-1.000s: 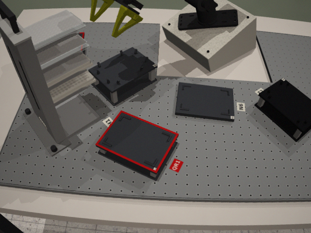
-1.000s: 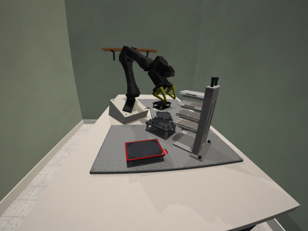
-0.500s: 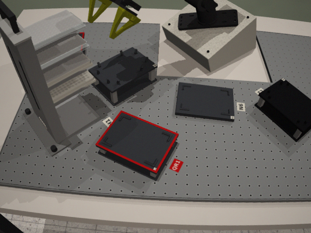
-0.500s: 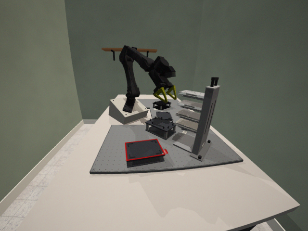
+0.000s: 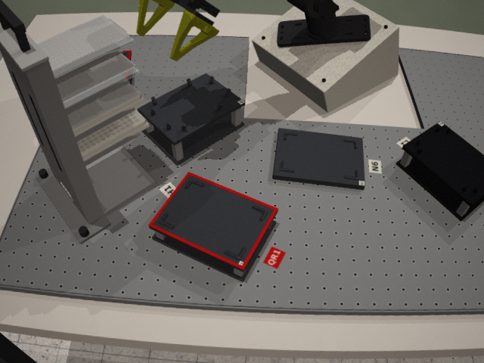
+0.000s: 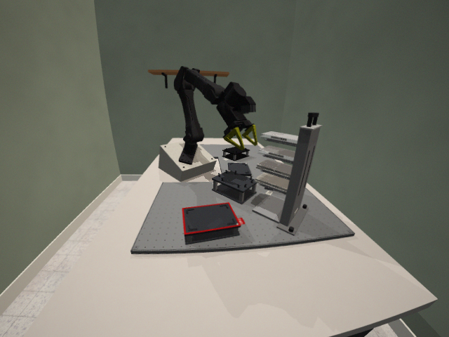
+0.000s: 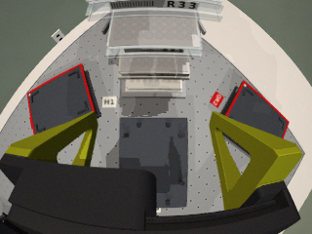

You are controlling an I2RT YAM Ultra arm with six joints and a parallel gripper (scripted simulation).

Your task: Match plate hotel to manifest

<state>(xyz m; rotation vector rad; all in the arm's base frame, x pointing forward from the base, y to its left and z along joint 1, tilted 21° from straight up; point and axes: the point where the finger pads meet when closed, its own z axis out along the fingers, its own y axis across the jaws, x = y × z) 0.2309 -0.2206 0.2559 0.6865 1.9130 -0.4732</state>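
The black regrip nest RG is 16 cm below my hand, 4 cm behind it and 3 cm to the left of it. From my hand the other things lie so: RG label (22 cm below, 12 cm behind, 11 cm to the left); translucent plate (9 cm ahead, 8 cm to the right, 5 cm above); plate hotel H1 (15 cm ahead, 14 cm to the right, 6 cm below).
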